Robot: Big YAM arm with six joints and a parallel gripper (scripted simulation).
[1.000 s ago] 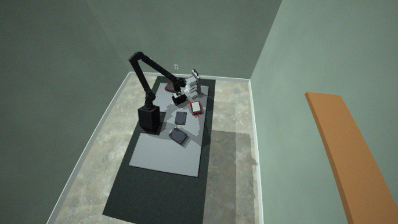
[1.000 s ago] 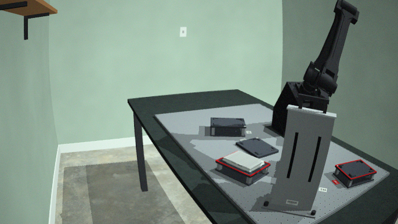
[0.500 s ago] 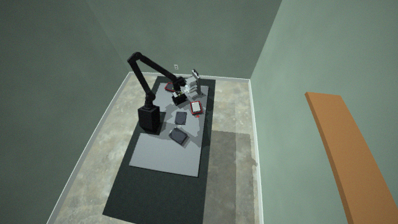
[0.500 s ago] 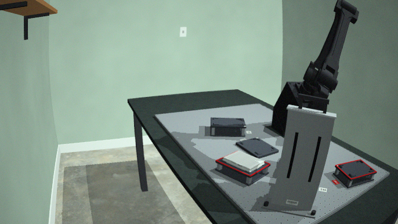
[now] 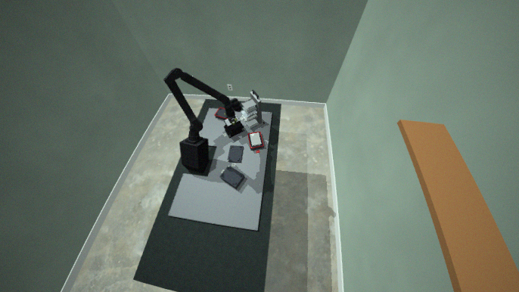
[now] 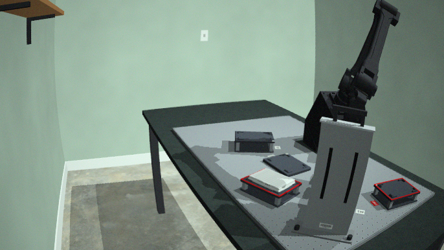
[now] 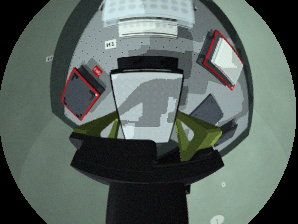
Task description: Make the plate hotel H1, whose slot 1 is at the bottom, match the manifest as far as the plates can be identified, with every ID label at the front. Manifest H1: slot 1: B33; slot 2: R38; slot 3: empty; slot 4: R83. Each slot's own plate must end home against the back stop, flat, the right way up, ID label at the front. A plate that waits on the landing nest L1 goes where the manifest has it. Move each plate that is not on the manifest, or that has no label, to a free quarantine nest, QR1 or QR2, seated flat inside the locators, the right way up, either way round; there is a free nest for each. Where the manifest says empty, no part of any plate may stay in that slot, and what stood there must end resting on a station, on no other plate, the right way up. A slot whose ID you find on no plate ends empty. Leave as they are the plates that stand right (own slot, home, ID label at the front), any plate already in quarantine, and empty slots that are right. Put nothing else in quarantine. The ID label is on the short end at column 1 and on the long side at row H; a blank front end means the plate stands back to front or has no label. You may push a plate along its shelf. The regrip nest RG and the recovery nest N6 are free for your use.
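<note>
My gripper is now 140 mm short of the N6 label, 350 mm to the left of it and 140 mm above it. Also, from my hand: plate: 120 mm ahead, 130 mm to the left, 10 mm above; then plate hotel H1: 180 mm ahead, 190 mm to the left, 10 mm above.
</note>
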